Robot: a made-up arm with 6 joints.
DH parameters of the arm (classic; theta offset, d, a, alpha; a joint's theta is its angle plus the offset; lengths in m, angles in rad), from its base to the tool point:
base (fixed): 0 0.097 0 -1.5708
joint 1: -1.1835 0 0.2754 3.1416
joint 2: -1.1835 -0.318 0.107 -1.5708
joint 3: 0 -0.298 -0.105 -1.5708
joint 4: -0.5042 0 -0.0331 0
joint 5: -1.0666 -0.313 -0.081 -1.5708
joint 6: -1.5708 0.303 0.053 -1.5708
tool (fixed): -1.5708 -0.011 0 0
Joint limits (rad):
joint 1: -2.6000..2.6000
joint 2: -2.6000..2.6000
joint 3: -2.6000..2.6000
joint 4: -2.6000..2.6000
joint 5: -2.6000..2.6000
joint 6: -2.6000..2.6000
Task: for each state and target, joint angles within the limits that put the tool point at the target. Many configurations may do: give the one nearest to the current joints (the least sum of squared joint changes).
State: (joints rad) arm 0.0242 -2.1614 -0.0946 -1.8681 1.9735 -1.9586
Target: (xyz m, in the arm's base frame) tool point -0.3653 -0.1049 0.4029
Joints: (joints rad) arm -0.1771 -2.2104 -0.4765 -2.0178 1.8898 -2.2079
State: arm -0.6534 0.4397 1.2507 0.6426 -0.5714 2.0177
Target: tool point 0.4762 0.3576 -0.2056
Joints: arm 0.0767 -0.1080 1.3817 0.8736 -0.2996 2.0413
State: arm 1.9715 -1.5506 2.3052 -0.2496 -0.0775 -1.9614
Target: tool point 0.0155 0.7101 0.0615
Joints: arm 2.0228 -0.9933 2.5902 -0.5415 -0.2613 -2.2364
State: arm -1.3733 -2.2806 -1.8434 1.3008 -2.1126 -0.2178
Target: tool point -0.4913 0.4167 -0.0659
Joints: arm -1.9071 -1.9945 -2.4930 1.3894 -1.9641 -0.2387
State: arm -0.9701 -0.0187 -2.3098 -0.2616 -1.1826 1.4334
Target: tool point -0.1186 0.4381 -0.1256
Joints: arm -1.4638 -0.5081 -2.4282 0.3770 -0.4594 1.5870
